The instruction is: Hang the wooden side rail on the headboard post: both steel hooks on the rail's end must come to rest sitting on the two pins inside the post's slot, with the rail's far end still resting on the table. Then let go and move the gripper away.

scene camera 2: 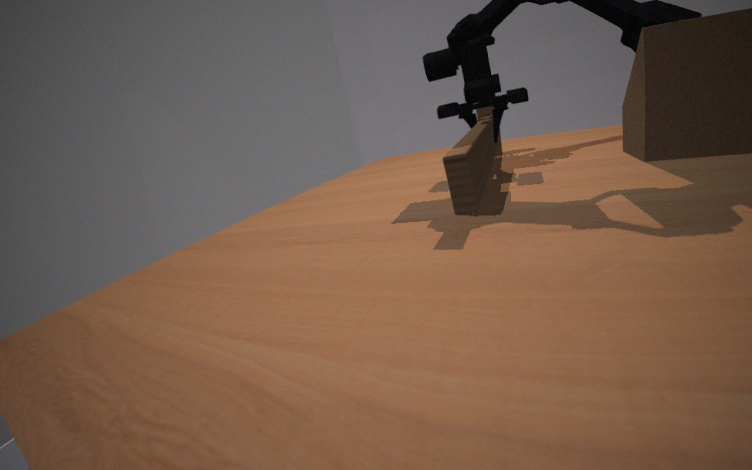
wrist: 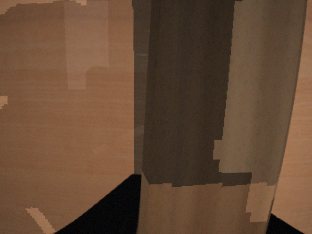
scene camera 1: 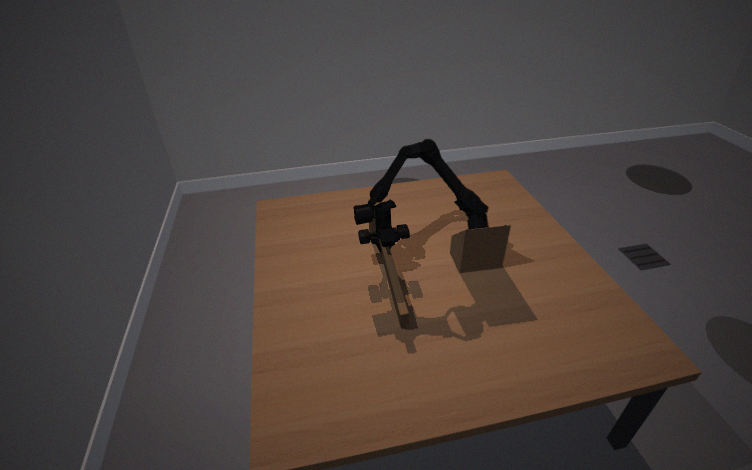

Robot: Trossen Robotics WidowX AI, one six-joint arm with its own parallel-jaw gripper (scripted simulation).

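Observation:
You'd see the gripper in the wrist view, and scene camera 1 has the gripper too. There's also a wooden side rail in the pictures along with the gripper.

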